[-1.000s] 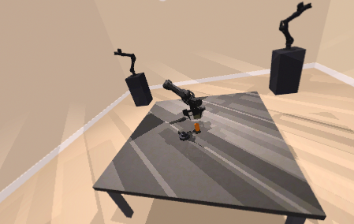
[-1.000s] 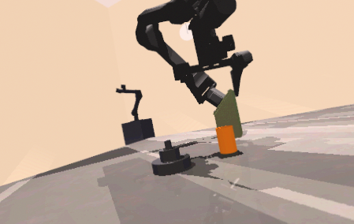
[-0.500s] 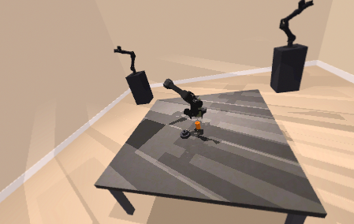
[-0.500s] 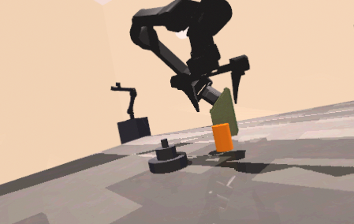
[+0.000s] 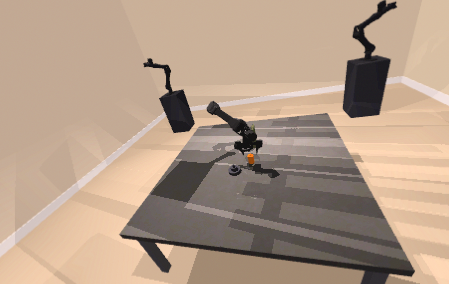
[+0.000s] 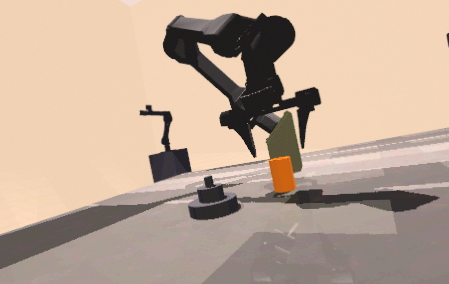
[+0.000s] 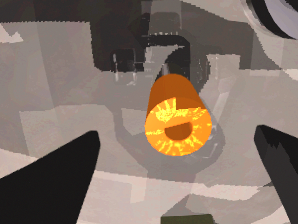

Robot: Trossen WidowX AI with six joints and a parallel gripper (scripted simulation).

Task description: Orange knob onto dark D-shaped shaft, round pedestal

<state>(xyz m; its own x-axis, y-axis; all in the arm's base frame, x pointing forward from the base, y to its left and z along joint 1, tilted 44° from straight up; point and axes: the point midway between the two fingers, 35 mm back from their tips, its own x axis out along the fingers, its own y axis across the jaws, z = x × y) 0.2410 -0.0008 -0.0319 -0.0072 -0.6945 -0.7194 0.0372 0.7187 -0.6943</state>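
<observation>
The orange knob is 40 mm below my gripper tip. The rest, counted from my gripper tip: pedestal 110 mm to the right, 90 mm ahead, 40 mm below.
</observation>
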